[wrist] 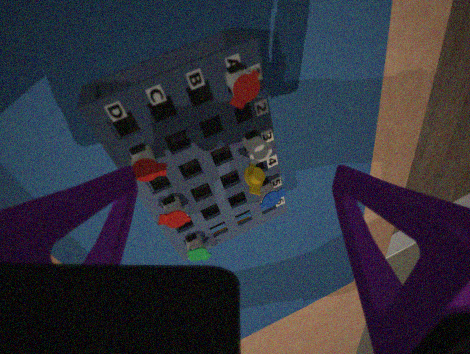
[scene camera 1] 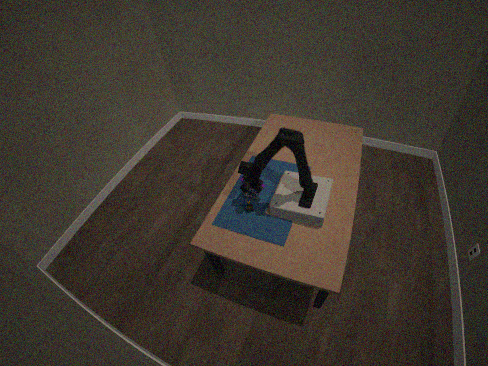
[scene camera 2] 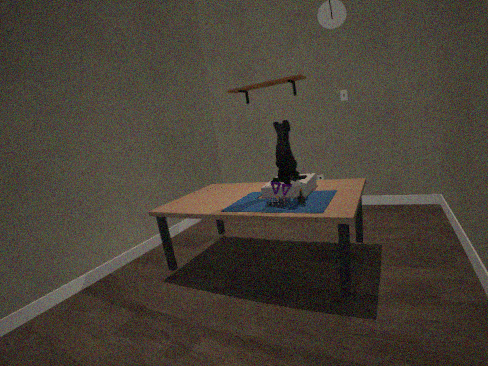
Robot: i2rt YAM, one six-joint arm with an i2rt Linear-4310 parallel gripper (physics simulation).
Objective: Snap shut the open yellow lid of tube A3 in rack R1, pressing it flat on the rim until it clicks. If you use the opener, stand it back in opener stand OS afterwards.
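Note:
Rack R1 is a dark grid block with labels A to D and numbers, seen at an angle in the wrist view. Tube A3 shows a pale round mouth near label 3. Its yellow lid is open and hangs out beside the mouth, toward label 4. My gripper is open and empty, with its purple fingers wide apart and pointing down above the rack. In the wrist view the fingertips appear on either side of the rack. The opener and stand OS cannot be made out clearly.
Other tubes have red lids, a blue lid and a green lid. The rack is on a blue mat. A small dark object stands beside it. A white box is under the arm.

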